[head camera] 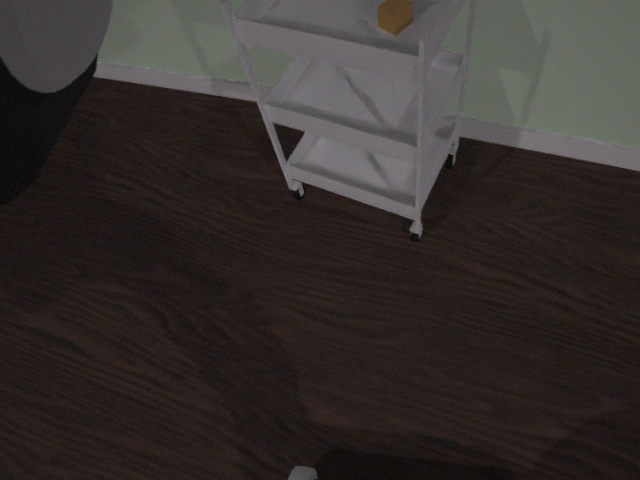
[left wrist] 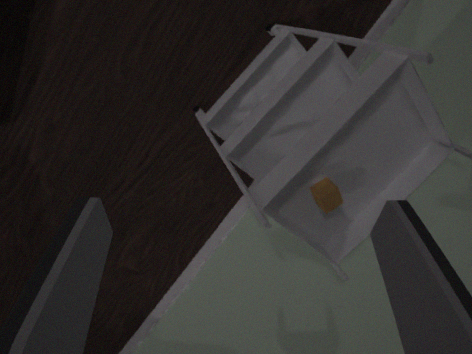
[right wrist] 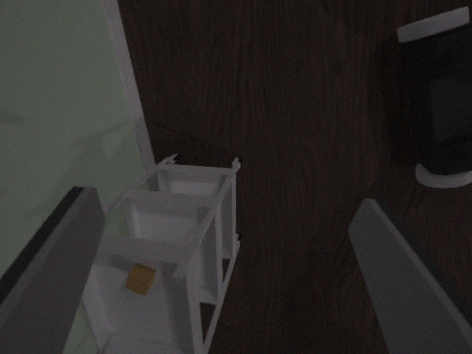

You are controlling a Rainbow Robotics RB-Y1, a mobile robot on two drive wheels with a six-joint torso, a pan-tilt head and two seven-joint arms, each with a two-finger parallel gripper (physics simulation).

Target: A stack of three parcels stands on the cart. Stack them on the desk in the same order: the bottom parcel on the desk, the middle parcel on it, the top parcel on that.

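Frame: origin at the robot's base, x ahead, y down, z left, level; millimetres.
Where they show: left gripper, fingertip midpoint: (left wrist: 244, 217); right gripper, fingertip midpoint: (right wrist: 233, 210).
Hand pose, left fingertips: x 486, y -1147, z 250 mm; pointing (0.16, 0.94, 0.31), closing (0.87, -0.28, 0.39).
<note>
After its pixels a point has its place.
A small orange-brown parcel (head camera: 395, 16) @[x 936, y -711, z 94 mm] (left wrist: 326, 195) @[x 948, y -713, z 106 mm] (right wrist: 141, 279) @[x 951, y -708, z 82 mm] lies on the top shelf of the white cart (head camera: 330, 42) @[x 852, y -718, z 218 mm] (left wrist: 327, 127) @[x 862, y -700, z 247 mm] (right wrist: 145, 248) @[x 901, y -696, z -1 mm]. Two other parcels cannot be made out. The desk does not show in these views. My left gripper (left wrist: 244, 217) @[x 486, y -1147, z 250 mm] is open and empty; the cart and parcel lie beyond its fingertips, the parcel right of the middle in the left wrist view. My right gripper (right wrist: 233, 210) @[x 484, y -1101, z -260 mm] is open and empty; the parcel shows beyond it, near its left finger in the right wrist view. Neither gripper shows in the head view.
The cart's two lower shelves hold no parcel that I can see. A green wall (head camera: 578, 77) @[x 1165, y -329, z -396 mm] (left wrist: 240, 290) @[x 1139, y -393, z -521 mm] (right wrist: 50, 75) @[x 1143, y -452, z -502 mm] with a pale skirting board stands behind it. My left arm (head camera: 51, 46) @[x 179, y -1278, z 144 mm] fills the head view's upper left. My dark base (right wrist: 440, 105) @[x 35, y -191, z -20 mm] shows at the right wrist view's upper right.
</note>
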